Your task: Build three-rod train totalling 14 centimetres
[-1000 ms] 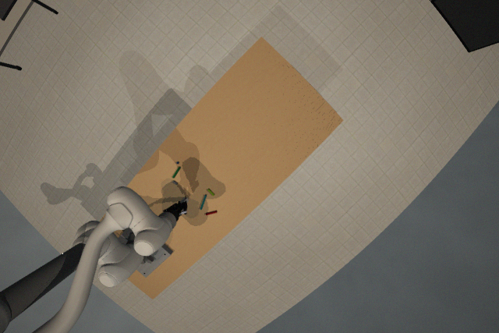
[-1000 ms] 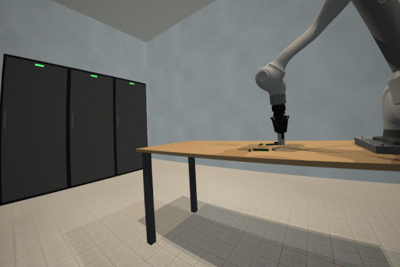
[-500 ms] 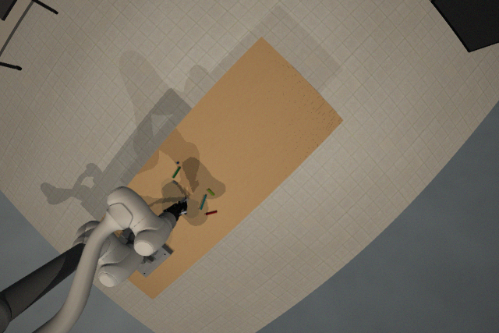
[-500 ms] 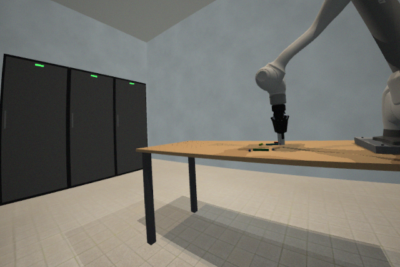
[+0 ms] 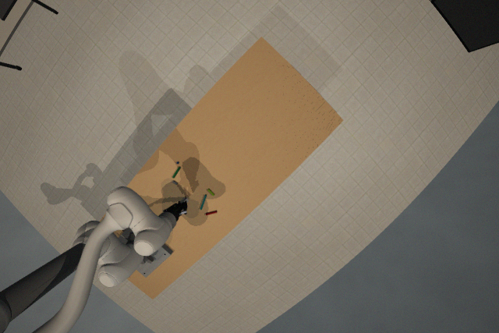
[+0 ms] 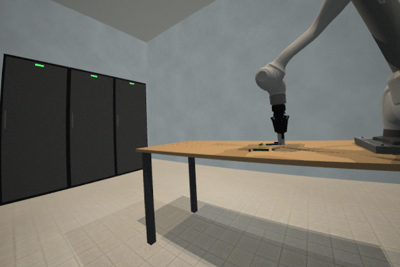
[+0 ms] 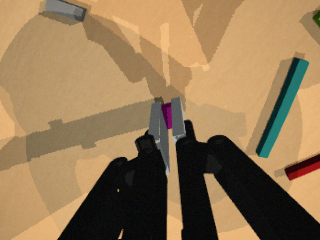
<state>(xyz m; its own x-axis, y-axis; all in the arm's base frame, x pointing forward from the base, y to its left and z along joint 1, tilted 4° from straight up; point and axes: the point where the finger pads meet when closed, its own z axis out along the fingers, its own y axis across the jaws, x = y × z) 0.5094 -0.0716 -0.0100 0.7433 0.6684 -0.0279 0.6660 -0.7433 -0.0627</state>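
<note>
My gripper is now 130 mm short of the lime rod, 90 mm to the left of it and 40 mm above it. From my hand the other things lie so: turquoise rod (50 mm ahead, 90 mm to the right, 40 mm below); grey rod (40 mm ahead, 110 mm to the left, 40 mm below); magenta rod (30 mm below).
</note>
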